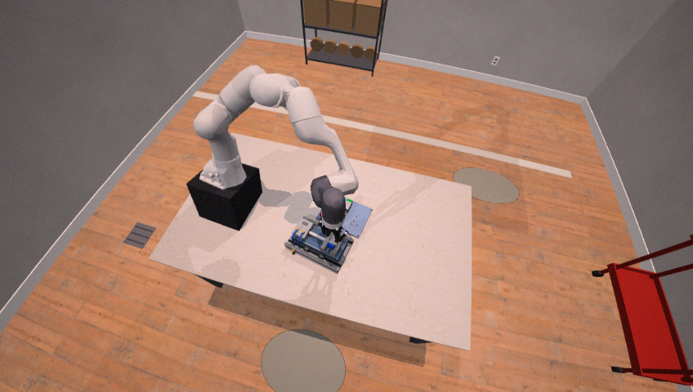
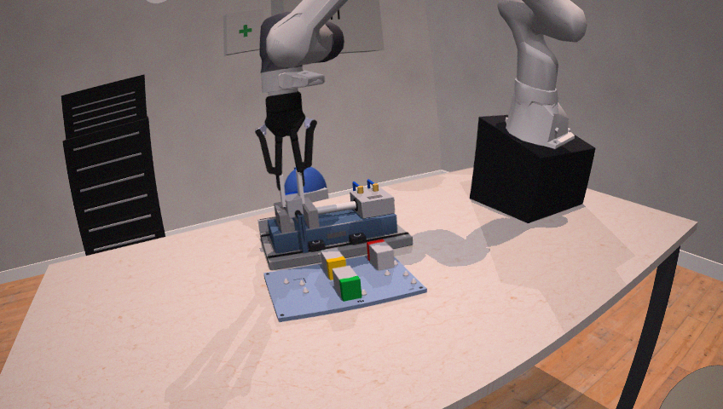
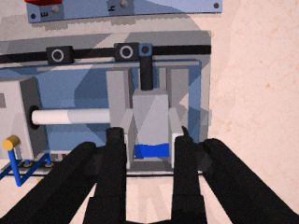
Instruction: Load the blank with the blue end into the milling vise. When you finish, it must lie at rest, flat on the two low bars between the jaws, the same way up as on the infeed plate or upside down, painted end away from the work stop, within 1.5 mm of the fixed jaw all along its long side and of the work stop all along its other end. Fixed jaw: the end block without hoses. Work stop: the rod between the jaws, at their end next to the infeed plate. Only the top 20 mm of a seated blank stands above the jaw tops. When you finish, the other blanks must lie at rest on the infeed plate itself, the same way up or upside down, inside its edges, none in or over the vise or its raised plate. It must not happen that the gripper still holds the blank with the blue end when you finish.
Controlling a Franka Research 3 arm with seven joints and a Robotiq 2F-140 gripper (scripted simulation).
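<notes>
Now: hand 3 cm above the blue-ended blank. Also, from my hand: moving jaw (6 cm below, 3 cm behind, 1 cm to the left); then black work stop rod (5 cm to the left, 5 cm below, 1 cm ahead); then fixed jaw (6 cm below, 3 cm ahead, 1 cm to the right).
</notes>
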